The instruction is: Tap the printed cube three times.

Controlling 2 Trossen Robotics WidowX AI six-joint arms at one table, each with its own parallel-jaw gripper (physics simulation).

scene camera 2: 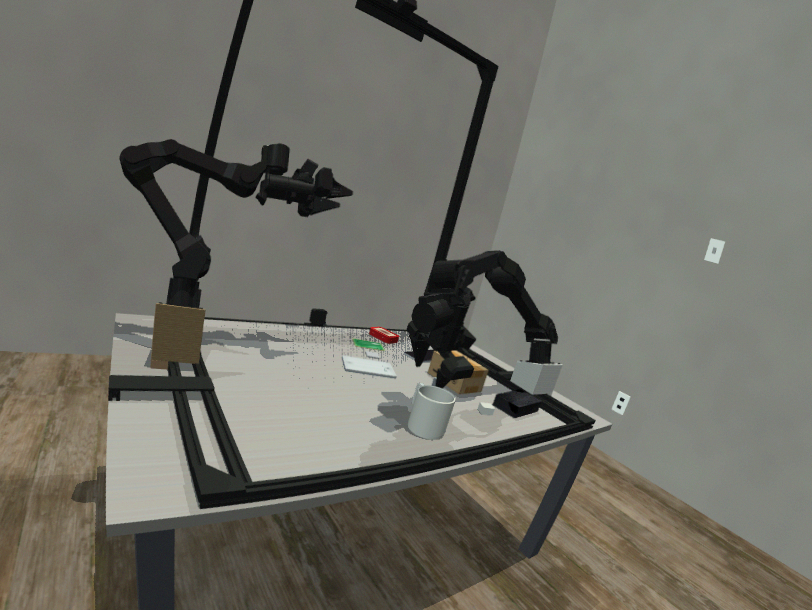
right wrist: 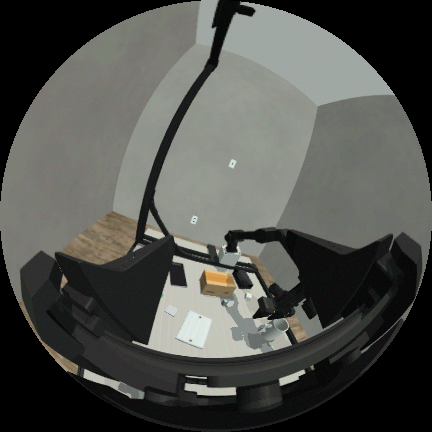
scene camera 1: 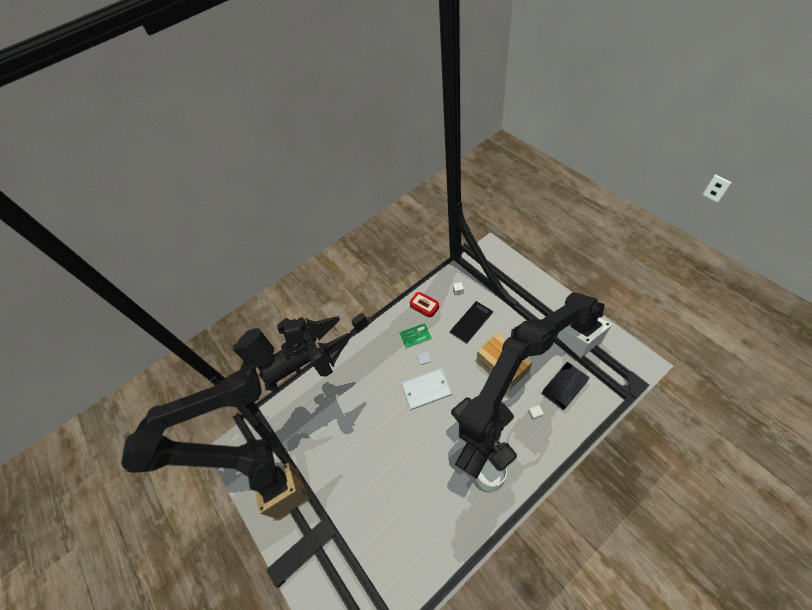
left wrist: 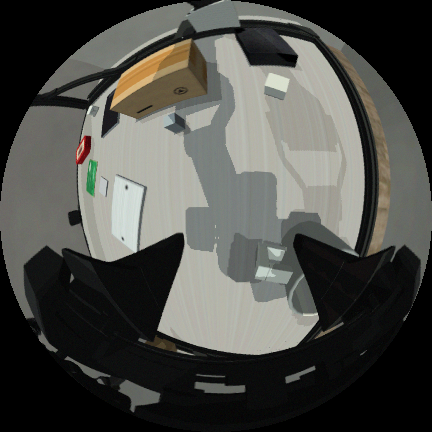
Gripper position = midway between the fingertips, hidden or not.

My right gripper [scene camera 1: 344, 325] is open and holds nothing. A black tablet [scene camera 1: 477, 315] rests on the table. I also see my left gripper [scene camera 2: 427, 378].
My left gripper is seen too in the right wrist view [right wrist: 260, 318], in scene camera 1 [scene camera 1: 480, 434] and in the left wrist view [left wrist: 241, 239]. My right gripper shows as well in scene camera 2 [scene camera 2: 346, 199] and in the right wrist view [right wrist: 232, 239].
